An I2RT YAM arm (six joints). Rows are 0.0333 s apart.
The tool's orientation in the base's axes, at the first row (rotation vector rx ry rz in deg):
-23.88, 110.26, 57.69
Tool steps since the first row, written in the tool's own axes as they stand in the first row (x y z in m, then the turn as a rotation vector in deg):
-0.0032, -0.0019, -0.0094, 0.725, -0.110, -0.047
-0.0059, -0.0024, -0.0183, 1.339, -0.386, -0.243
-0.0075, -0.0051, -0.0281, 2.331, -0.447, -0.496
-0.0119, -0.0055, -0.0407, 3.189, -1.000, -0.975
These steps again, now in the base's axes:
-0.0023, -0.0089, 0.0043, -0.350, -0.030, -0.646
-0.0056, -0.0164, 0.0086, -0.619, -0.289, -1.239
-0.0085, -0.0259, 0.0113, -1.259, -0.422, -2.029
-0.0129, -0.0365, 0.0181, -1.645, -1.048, -2.884

